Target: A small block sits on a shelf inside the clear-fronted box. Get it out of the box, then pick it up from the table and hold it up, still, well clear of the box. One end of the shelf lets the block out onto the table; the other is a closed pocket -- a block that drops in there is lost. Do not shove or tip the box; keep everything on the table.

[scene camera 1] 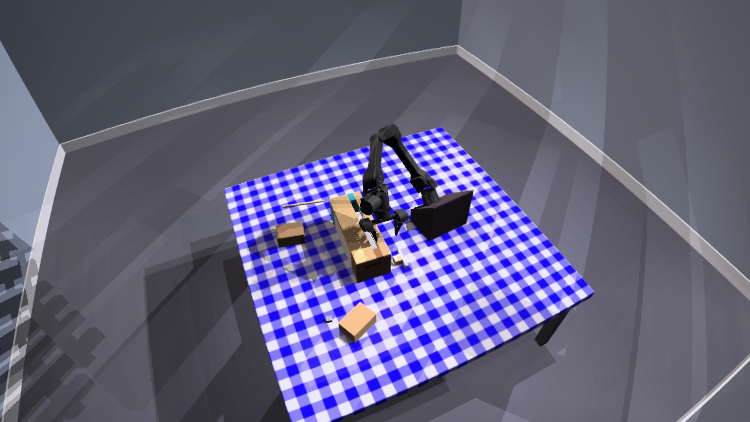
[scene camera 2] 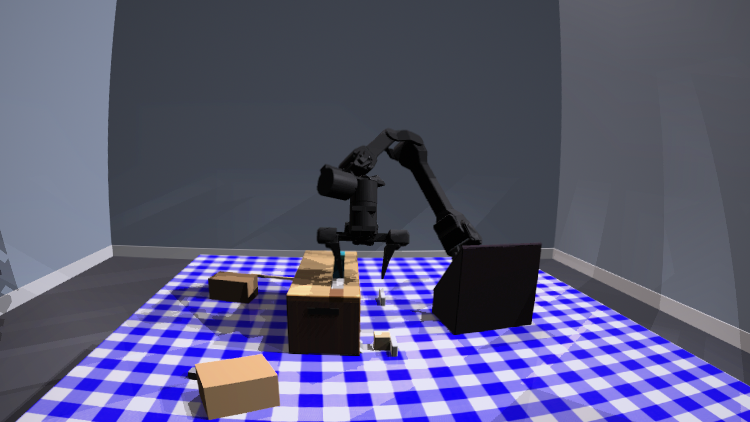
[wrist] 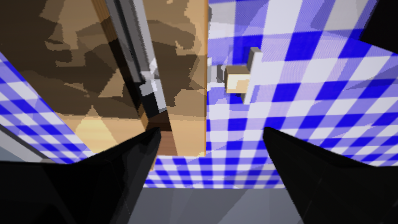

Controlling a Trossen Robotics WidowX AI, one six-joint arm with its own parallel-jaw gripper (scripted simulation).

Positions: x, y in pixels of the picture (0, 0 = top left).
Labels:
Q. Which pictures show the long cardboard box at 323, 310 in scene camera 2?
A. Scene camera 1, scene camera 2 and the wrist view: all of them.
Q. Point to a long cardboard box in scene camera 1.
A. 367, 258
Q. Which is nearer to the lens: the long cardboard box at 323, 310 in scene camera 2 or the tan carton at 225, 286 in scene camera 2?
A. The long cardboard box.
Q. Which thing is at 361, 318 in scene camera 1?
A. A tan carton.

